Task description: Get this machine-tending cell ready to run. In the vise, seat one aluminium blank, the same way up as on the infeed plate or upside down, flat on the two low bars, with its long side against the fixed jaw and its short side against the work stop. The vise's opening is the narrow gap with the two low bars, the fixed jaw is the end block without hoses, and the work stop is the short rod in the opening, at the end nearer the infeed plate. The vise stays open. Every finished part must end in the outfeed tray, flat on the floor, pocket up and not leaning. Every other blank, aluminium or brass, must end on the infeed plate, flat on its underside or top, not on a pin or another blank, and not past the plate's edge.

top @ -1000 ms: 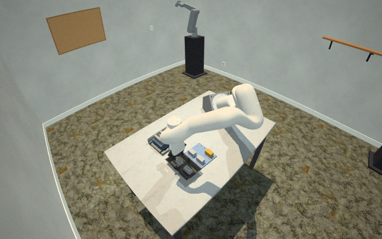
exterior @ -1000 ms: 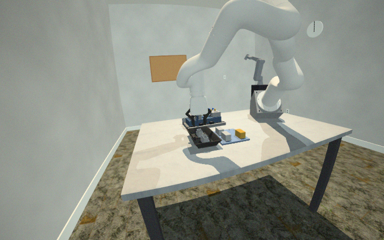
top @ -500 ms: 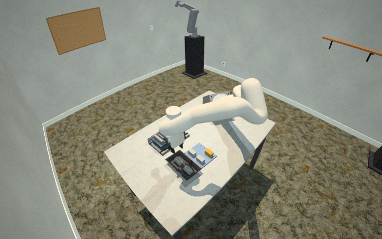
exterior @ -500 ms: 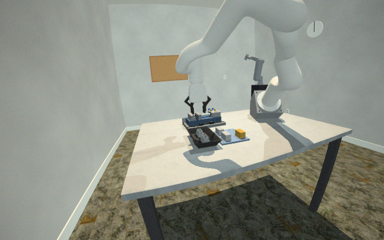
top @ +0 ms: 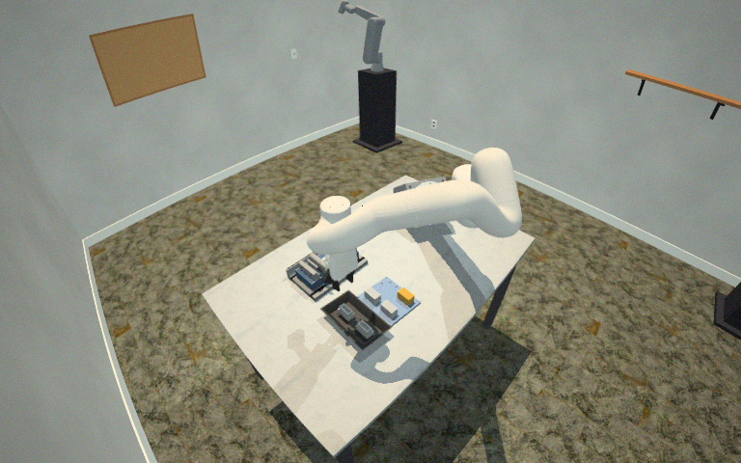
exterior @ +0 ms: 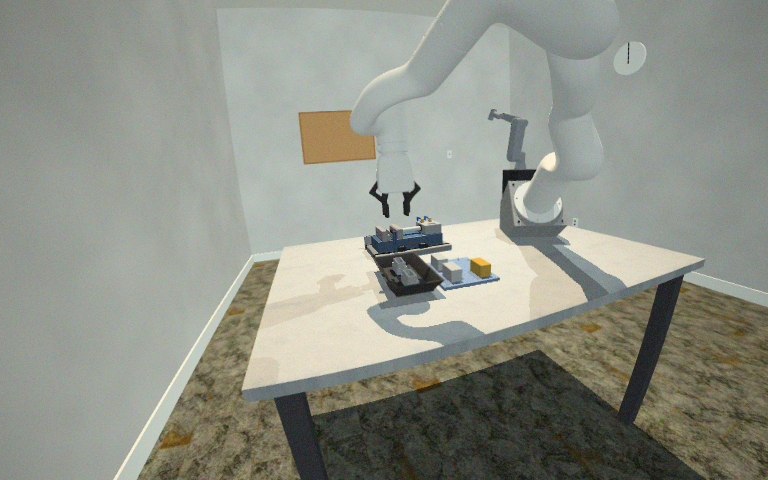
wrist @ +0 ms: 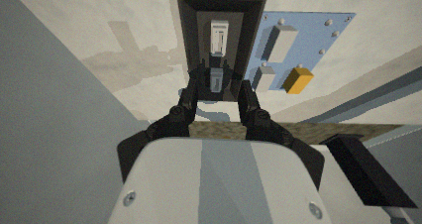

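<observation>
My gripper is now 22 cm past the brass blank, 17 cm above it and 10 cm to the right of it. From my hand the other things lie so: blue vise: 24 cm to the right, 16 cm below, 9 cm behind.
</observation>
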